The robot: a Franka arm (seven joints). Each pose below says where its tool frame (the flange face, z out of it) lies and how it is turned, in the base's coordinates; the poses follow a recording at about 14 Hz.
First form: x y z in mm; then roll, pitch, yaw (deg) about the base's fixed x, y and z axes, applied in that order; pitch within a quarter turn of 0, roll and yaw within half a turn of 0.
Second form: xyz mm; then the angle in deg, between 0 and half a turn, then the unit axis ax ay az. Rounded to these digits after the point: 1 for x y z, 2 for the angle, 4 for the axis.
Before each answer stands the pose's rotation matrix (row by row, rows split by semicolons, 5 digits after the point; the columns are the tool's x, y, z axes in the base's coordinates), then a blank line. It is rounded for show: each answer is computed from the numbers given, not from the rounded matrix.
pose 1, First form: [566.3 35.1 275.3 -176.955 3.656 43.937]
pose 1, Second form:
0.71864 0.69045 -0.08271; 0.69245 -0.72144 -0.00593; -0.06377 -0.05301 -0.99656

[566.3 35.1 275.3 178.54 -0.9270 -0.3730 0.0395]
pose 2, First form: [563.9 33.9 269.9 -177.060 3.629 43.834]
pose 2, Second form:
0.71990 0.68932 -0.08112; 0.69118 -0.72265 -0.00678; -0.06330 -0.05119 -0.99668

[563.9 33.9 269.9 178.63 -0.9273 -0.3722 0.0389]
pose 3, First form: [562.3 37.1 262.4 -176.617 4.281 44.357]
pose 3, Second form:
0.71300 0.69476 -0.09454; 0.69718 -0.71683 -0.00991; -0.07465 -0.05885 -0.99547

[562.3 37.1 262.4 178.48 -0.9255 -0.3761 0.0457]
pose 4, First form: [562.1 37.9 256.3 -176.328 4.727 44.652]
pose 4, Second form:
0.70897 0.69760 -0.10351; 0.70041 -0.71364 -0.01224; -0.08241 -0.06383 -0.99455

[562.1 37.9 256.3 178.40 -0.9244 -0.3782 0.0503]
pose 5, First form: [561.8 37.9 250.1 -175.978 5.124 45.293]
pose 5, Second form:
0.70067 0.70456 -0.11252; 0.70787 -0.70620 -0.01398; -0.08931 -0.06986 -0.99355

[561.8 37.9 250.1 178.26 -0.9221 -0.3830 0.0547]
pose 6, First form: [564.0 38.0 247.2 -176.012 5.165 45.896]
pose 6, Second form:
0.69314 0.71198 -0.11244; 0.71516 -0.69877 -0.01609; -0.09002 -0.06927 -0.99353

[564.0 38.0 247.2 178.34 -0.9201 -0.3879 0.0550]
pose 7, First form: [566.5 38.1 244.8 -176.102 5.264 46.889]
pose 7, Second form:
0.68053 0.72408 -0.11218; 0.72695 -0.68639 -0.02036; -0.09174 -0.06769 -0.99348

[566.5 38.1 244.8 178.52 -0.9166 -0.3958 0.0556]
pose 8, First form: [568.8 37.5 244.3 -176.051 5.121 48.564]
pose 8, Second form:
0.65914 0.74385 -0.11056; 0.74670 -0.66482 -0.02118; -0.08926 -0.06859 -0.99364

[568.8 37.5 244.3 178.51 -0.9108 -0.4092 0.0549]
